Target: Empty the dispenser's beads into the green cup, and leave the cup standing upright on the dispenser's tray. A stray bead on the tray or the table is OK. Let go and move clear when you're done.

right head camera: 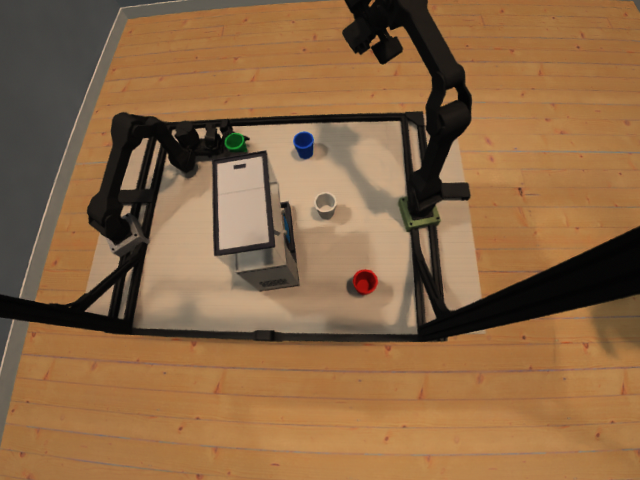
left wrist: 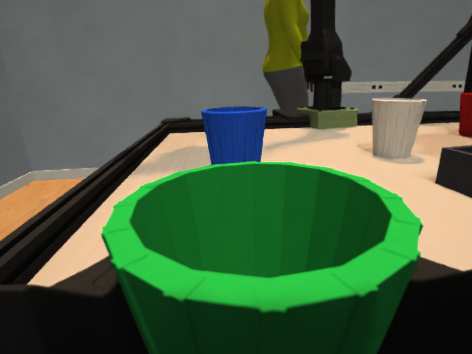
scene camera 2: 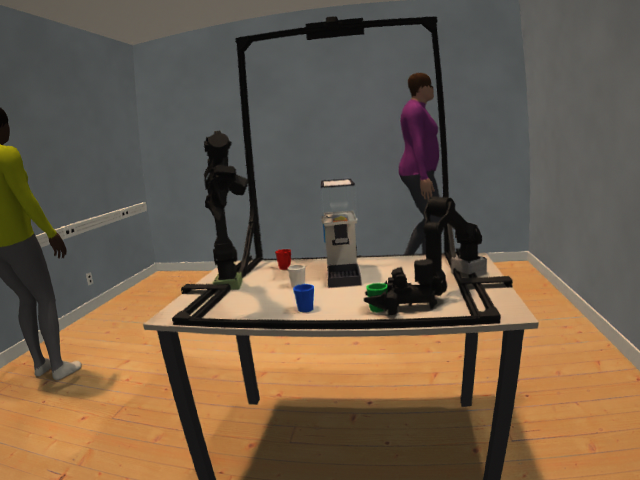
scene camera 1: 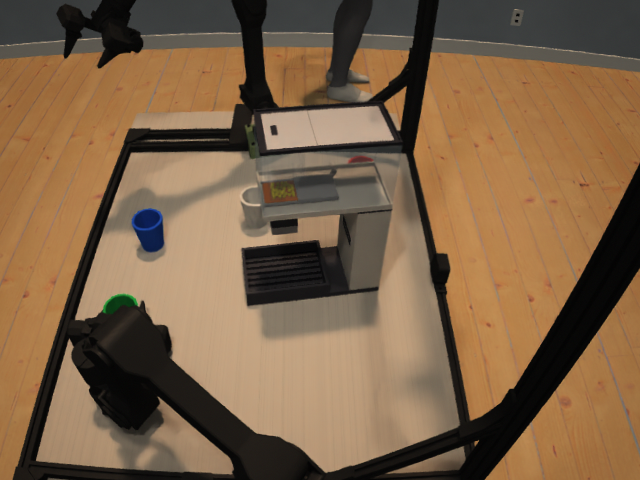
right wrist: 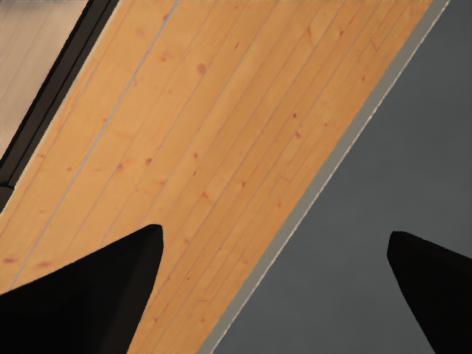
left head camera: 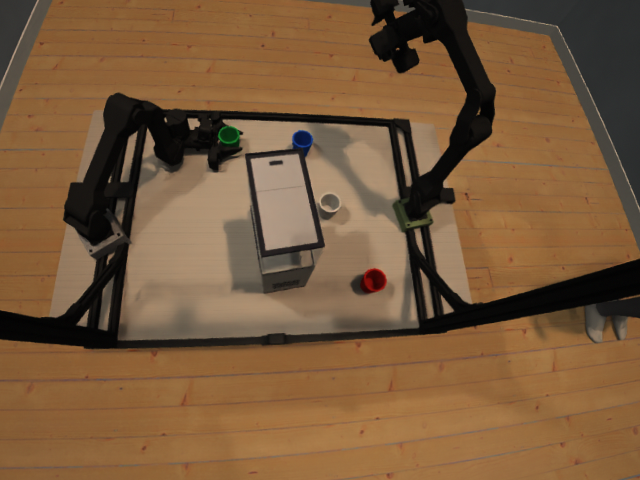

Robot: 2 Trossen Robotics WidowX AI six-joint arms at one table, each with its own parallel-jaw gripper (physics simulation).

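Where they show: left gripper, fingertip midpoint: (right head camera: 248, 146) (left wrist: 244, 232) (scene camera 2: 364, 296) (scene camera 1: 128, 301) (left head camera: 242, 141); right gripper, fingertip midpoint: (scene camera 2: 220, 213) (scene camera 1: 82, 62) (right wrist: 274, 239); left arm's base, link origin: (right head camera: 120, 232) (scene camera 2: 469, 257) (left head camera: 98, 231); right arm's base, link origin: (right head camera: 420, 209) (left wrist: 326, 108) (scene camera 2: 227, 276) (left head camera: 415, 211).
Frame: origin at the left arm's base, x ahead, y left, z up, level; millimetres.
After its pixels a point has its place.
Observation:
The green cup (left head camera: 229, 135) {x 469, y 86, z -21 mm} (right head camera: 235, 142) {x 462, y 88, z -23 mm} (scene camera 1: 120, 304) {x 484, y 61, z -7 mm} (scene camera 2: 376, 289) {x 448, y 44, z -5 mm} (left wrist: 265, 295) is upright at table height near the table's edge, empty inside in the left wrist view. My left gripper (left head camera: 240, 142) {x 492, y 44, z -18 mm} (left wrist: 265, 260) {x 492, y 44, z -18 mm} is shut on it, one finger on each side. The dispenser (left head camera: 284, 279) {x 324, y -415, z 76 mm} (right head camera: 279, 279) {x 349, y -426, z 44 mm} (scene camera 1: 364, 253) {x 293, y -357, z 53 mm} (scene camera 2: 341, 253) {x 356, y -364, z 9 mm} stands mid-table. Yellowish beads (scene camera 1: 283, 191) {x 401, y -253, z 175 mm} lie in its clear hopper, above the spout (scene camera 1: 284, 225) {x 387, y -245, z 109 mm}. Its black slatted tray (scene camera 1: 289, 294) {x 353, y -231, z -41 mm} (scene camera 2: 343, 281) {x 446, y -185, z -42 mm} (left wrist: 455, 170) {x 480, y -201, z -43 mm} holds no cup. My right gripper (scene camera 1: 84, 59) {x 876, y -61, z 284 mm} (right wrist: 274, 239) {x 876, y -61, z 284 mm} is open and empty, high beyond the table edge.
A blue cup (left head camera: 302, 140) {x 661, y -53, z -26 mm} (scene camera 1: 149, 232) {x 613, y -60, z 5 mm} (left wrist: 234, 135) {x 621, y -50, z -8 mm} stands between the green cup and the right arm's side. A white cup (left head camera: 329, 204) {x 597, y -283, z -41 mm} (left wrist: 397, 127) {x 565, y -268, z -20 mm} stands beside the dispenser. A red cup (left head camera: 373, 280) {x 555, y -551, z -46 mm} (right head camera: 364, 282) {x 544, y -544, z -50 mm} stands farther off. Black frame rails (left head camera: 289, 116) {x 690, y 61, z -42 mm} edge the table.

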